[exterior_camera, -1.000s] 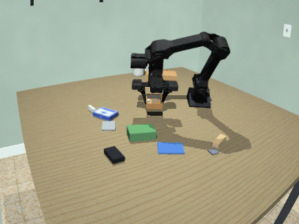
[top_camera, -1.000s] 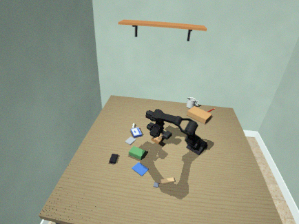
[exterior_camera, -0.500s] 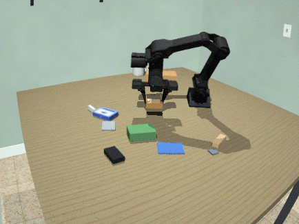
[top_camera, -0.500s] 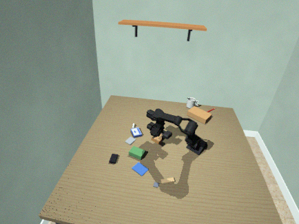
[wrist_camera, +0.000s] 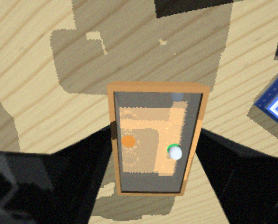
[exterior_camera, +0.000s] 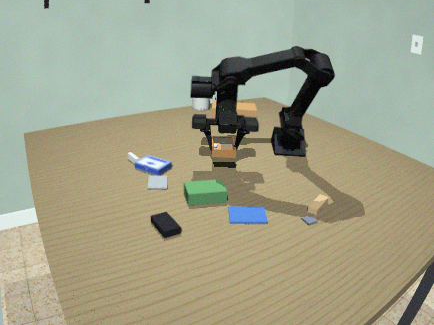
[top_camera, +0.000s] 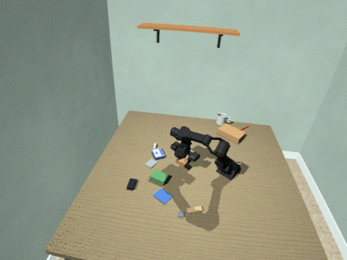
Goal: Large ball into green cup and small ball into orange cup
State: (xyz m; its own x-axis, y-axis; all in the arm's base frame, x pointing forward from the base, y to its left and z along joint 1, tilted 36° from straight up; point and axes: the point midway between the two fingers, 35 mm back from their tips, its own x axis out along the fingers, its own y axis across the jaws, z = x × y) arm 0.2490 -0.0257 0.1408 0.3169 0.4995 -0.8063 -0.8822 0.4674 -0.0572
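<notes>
Now: the wooden puzzle 3 cm below my hand and 1 cm to the right of it. Round my hand: green block: 14 cm to the left, 11 cm ahead, 8 cm below; then grey tile: 21 cm ahead, 9 cm below, 3 cm to the left; then blue-white box: 20 cm ahead, 8 cm below, 6 cm to the right.
</notes>
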